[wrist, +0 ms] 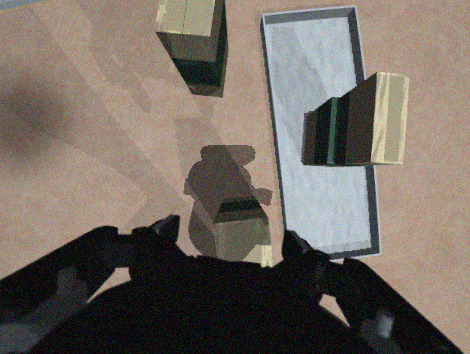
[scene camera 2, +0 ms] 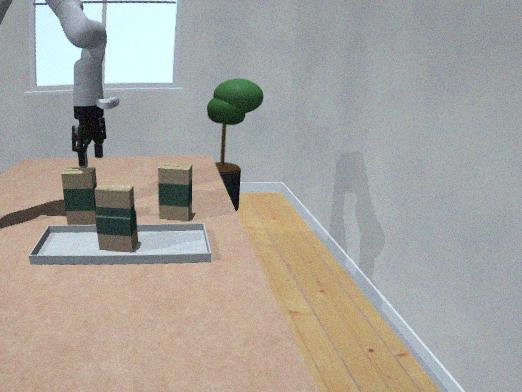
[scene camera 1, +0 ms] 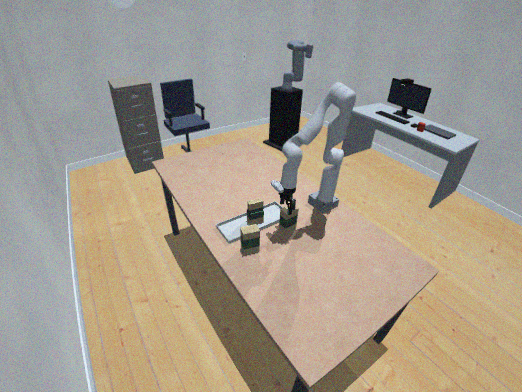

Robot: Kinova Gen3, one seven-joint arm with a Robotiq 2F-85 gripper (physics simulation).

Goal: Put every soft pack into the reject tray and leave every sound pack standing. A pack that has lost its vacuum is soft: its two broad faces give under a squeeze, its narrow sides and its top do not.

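Frame: origin at the arm's base, x back, y right, z up, level; centimetres.
Seen in the pictures: gripper, fingertip midpoint: (wrist: 230,234) (scene camera 2: 91,162) (scene camera 1: 285,209); arm's base, link origin: (scene camera 1: 325,197).
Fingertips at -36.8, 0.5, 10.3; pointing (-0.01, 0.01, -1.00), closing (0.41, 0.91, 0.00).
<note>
Offsets run from my fingertips to a thing's top centre, as dx, dy, dz. Level surfaces: height alone.
My gripper (scene camera 1: 289,206) (scene camera 2: 91,160) (wrist: 230,234) is open and empty, pointing down just above the top of a tan pack with a dark green band {+3.6, +0.3, -1.7} (scene camera 1: 288,220) (scene camera 2: 79,199) (wrist: 240,244). In the wrist view its fingers stand to either side of that pack's top; the pack stands upright on the table beside the tray. A second such pack {-21.7, +2.4, -1.7} (scene camera 1: 250,241) (scene camera 2: 175,194) (wrist: 192,47) stands upright near the table's long edge. A third pack {-5.4, +16.5, -1.4} (scene camera 1: 255,213) (scene camera 2: 115,220) (wrist: 357,127) stands upright inside the grey reject tray (scene camera 1: 232,231) (scene camera 2: 170,245) (wrist: 325,210).
The wooden table {dz -15.8} (scene camera 1: 350,280) (scene camera 2: 150,320) carries the packs, the tray and the arm's base (scene camera 1: 323,201). A desk with a monitor (scene camera 1: 409,95), an office chair (scene camera 1: 182,122), a drawer cabinet (scene camera 1: 137,127) and a potted plant (scene camera 2: 237,95) stand away from the table.
</note>
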